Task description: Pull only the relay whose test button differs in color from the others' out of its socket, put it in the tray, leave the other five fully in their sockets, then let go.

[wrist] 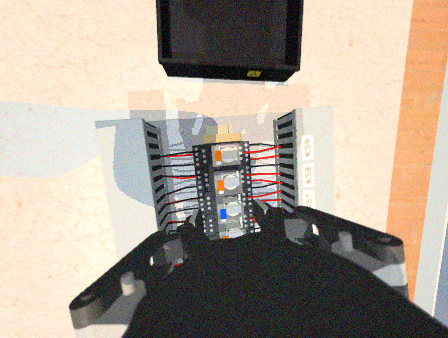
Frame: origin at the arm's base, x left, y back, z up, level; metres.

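Seen in the pictures: gripper, fingertip midpoint: (227, 213).
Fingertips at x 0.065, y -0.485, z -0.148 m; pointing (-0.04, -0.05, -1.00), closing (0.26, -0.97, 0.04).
A point is followed by its place in that frame.
The relay with the blue test button (223, 214) {z -0.143, x 0.065, y -0.479 m} is third in the row from the top and lines up with its neighbours in the socket block. The top relay (230, 154) {z -0.145, x 0.126, y -0.480 m} and the second relay (231, 182) {z -0.145, x 0.099, y -0.484 m} have orange buttons. Part of a fourth relay (234, 233) {z -0.145, x 0.045, y -0.493 m} shows at the palm's edge, with a bit of orange. My gripper (227, 213) {z -0.148, x 0.065, y -0.484 m} is over the lower end of the visible row, its fingers apart on either side. I see nothing held between them. The palm hides the rest of the row. The black tray (229, 72) {z -0.194, x 0.227, y -0.475 m} stands at the top, beyond the row.
Grey slotted wire ducts (154, 175) {z -0.165, x 0.095, y -0.403 m} (286, 160) {z -0.176, x 0.127, y -0.554 m} flank the row, with red and black wires running to the sockets. White labels (307, 147) {z -0.150, x 0.142, y -0.562 m} stand right of the right duct. A tan block (221, 136) {z -0.172, x 0.146, y -0.471 m} sits at the row's top end. A wood-coloured strip (422, 100) runs along the right.
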